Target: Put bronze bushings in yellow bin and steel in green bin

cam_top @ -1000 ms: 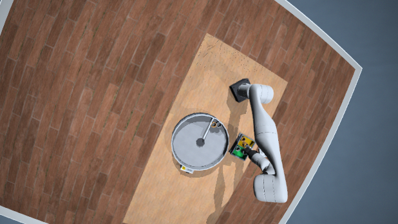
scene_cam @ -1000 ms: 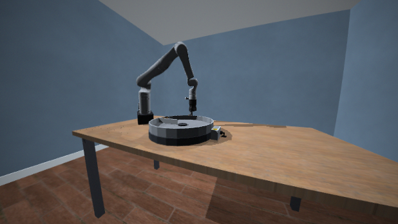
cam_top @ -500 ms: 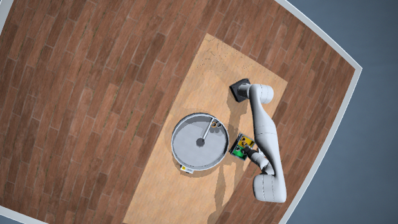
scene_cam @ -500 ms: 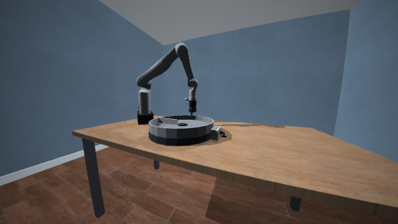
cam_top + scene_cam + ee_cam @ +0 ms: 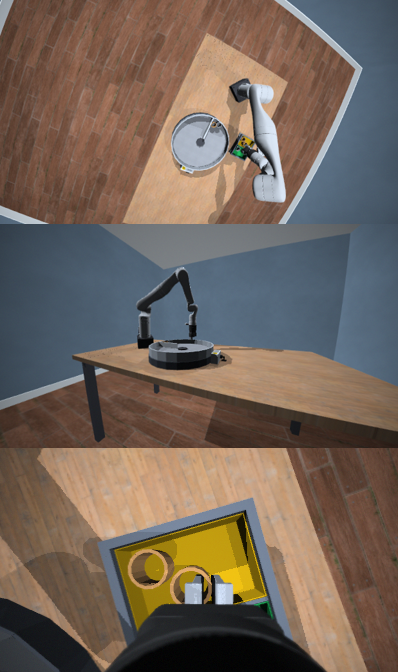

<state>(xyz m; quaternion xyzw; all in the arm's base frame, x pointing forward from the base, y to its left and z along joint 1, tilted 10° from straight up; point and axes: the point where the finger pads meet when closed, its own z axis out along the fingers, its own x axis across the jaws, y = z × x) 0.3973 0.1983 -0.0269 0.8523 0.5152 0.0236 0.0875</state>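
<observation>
My gripper is now 20 mm short of the bin, 20 mm to the left of it and 20 mm above it. Also, from my hand: turntable 60 mm ahead, 380 mm to the right.
</observation>
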